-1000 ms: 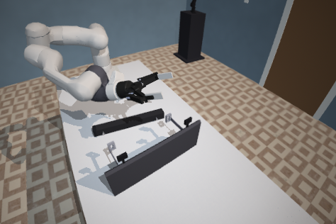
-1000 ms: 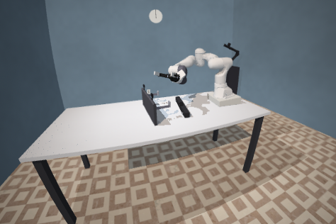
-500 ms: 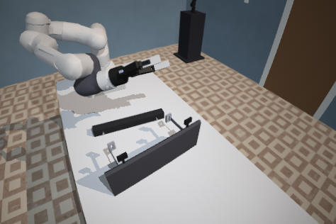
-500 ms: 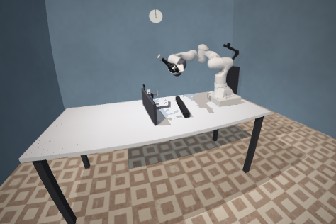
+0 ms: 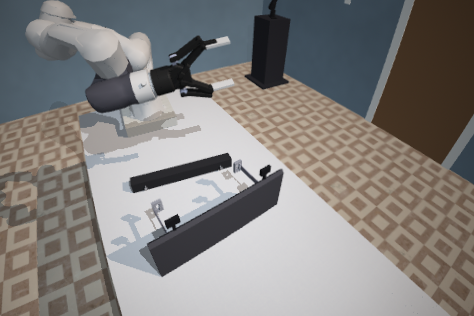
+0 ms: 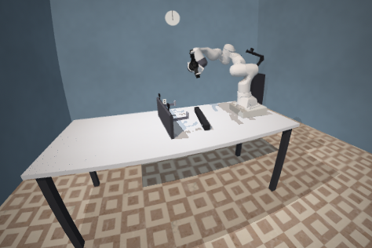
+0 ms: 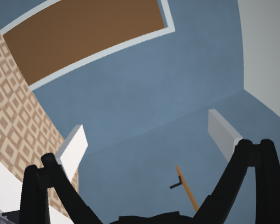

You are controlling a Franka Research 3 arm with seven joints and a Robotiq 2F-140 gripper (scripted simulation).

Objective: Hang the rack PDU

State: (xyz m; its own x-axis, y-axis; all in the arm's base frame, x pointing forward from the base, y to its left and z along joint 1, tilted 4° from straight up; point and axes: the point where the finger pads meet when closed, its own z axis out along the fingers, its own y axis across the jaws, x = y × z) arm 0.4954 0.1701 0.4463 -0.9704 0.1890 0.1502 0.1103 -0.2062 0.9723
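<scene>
The rack PDU is 450 mm below my hand, 150 mm to the right of it and 80 mm behind it. Also, from my hand: dark panel: 390 mm below, 210 mm ahead, 130 mm to the right.
</scene>
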